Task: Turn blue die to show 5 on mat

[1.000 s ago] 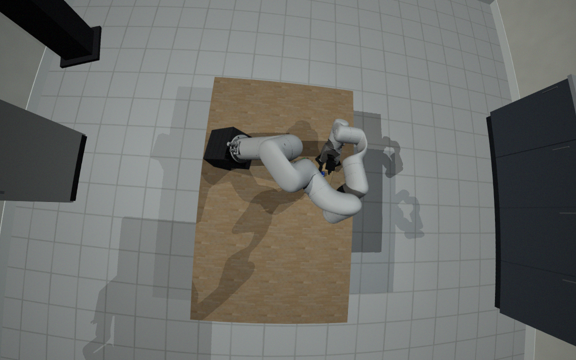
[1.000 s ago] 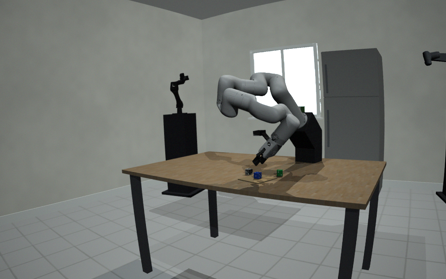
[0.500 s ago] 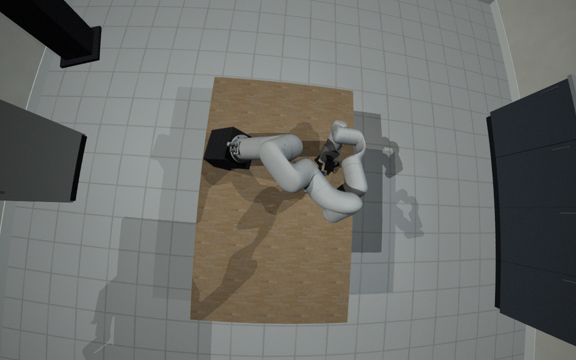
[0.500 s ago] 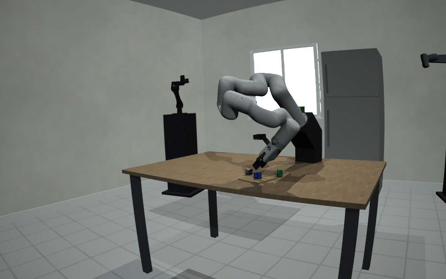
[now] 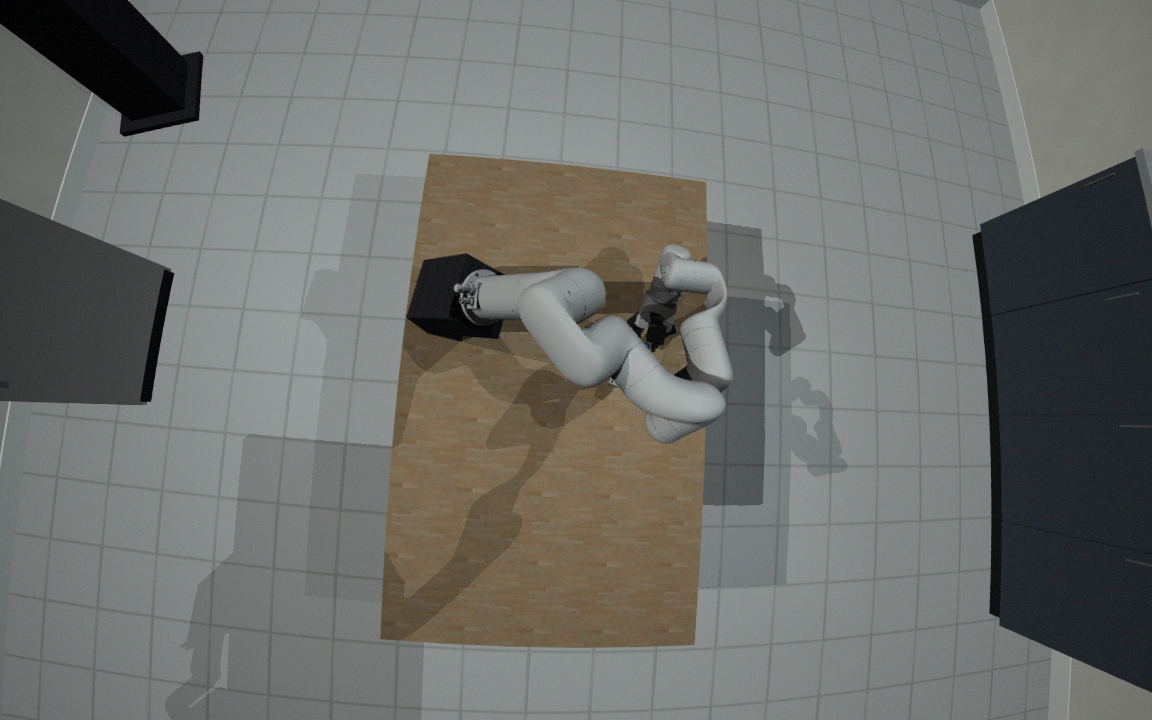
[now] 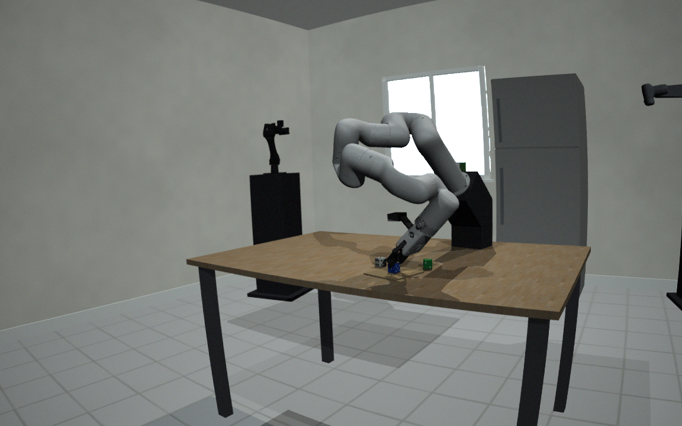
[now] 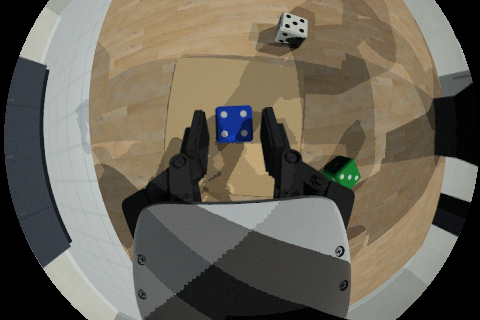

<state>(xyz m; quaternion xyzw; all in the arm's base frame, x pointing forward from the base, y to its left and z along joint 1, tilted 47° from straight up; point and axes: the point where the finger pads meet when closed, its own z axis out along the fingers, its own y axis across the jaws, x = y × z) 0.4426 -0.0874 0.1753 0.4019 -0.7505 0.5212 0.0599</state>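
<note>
The blue die is 10 mm to the right of my hand and 30 mm below it. Round my hand: white die (100 mm behind, 90 mm to the right, 40 mm below); then tan mat (10 mm to the right, 50 mm below); then green die (90 mm behind, 80 mm to the left, 40 mm below).
</note>
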